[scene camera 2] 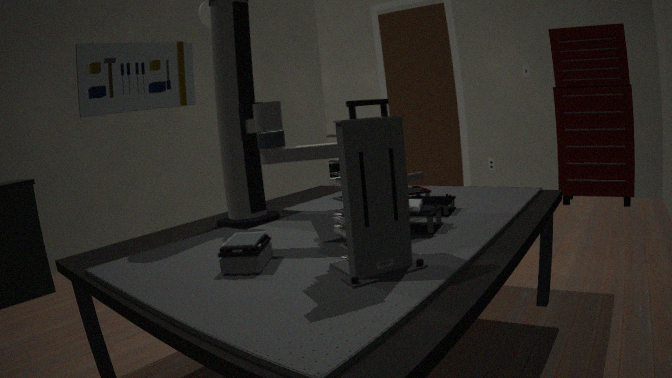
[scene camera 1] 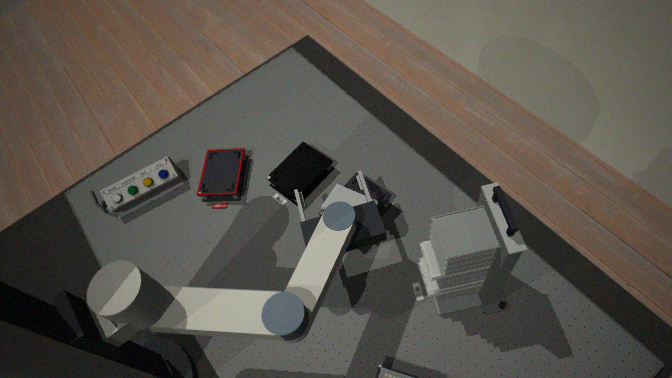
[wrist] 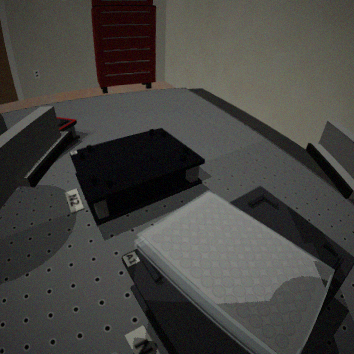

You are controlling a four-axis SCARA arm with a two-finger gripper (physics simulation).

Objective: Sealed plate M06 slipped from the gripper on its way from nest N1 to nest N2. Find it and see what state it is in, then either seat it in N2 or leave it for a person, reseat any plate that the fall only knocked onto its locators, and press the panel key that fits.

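Frame: origin at the arm's base, x ahead, y left, z up, level; millimetres.
Where they show: gripper, between the fingertips: [scene camera 1: 328, 182] [wrist: 193, 123]; arm's base, origin of its link: [scene camera 2: 248, 220].
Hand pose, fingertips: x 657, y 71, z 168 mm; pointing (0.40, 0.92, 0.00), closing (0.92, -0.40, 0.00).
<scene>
Things, the pixels of their top centre, and the offset from my fingertips. "*": a spot on its surface instead.
- dark nest, centre of its top: [wrist: 256, 259] [scene camera 1: 354, 202] [scene camera 2: 411, 207] 38 mm ahead, 47 mm right, 90 mm down
- black nest N2, centre of its top: [wrist: 132, 148] [scene camera 1: 298, 167] [scene camera 2: 429, 196] 4 mm back, 161 mm left, 102 mm down
- key panel, a spot on its surface: [scene camera 1: 172, 180] * 316 mm back, 405 mm left, 121 mm down
- red-rimmed tray, centre of its top: [scene camera 1: 220, 170] [scene camera 2: 405, 189] 183 mm back, 323 mm left, 110 mm down
- low instrument box, a spot on its surface: [scene camera 2: 246, 264] * 130 mm back, 534 mm right, 130 mm down
A pale plate with a grid of round wells [scene camera 1: 342, 193] [scene camera 2: 415, 205] [wrist: 230, 245] lies turned askew on a dark nest [scene camera 1: 384, 192] [wrist: 297, 220], across its raised corner locators. No plate number is legible on it, and the state of its seal cannot be made out. The black nest N2 [scene camera 1: 301, 169] [wrist: 140, 157] stands beside it with no plate on top. My gripper [scene camera 1: 331, 195] [wrist: 193, 123] is open, its fingers wide apart above the plate's surroundings, with nothing between them. The key panel [scene camera 1: 172, 180] has white, green, yellow and blue keys.
A red-rimmed tray [scene camera 1: 222, 172] stands between the panel and N2. A tall plate rack [scene camera 1: 509, 235] [scene camera 2: 375, 200] with a handle stands on the plate's other side. A low instrument box [scene camera 2: 246, 264] stands near the rack. The arm's column [scene camera 2: 229, 110] rises at the table edge.
</scene>
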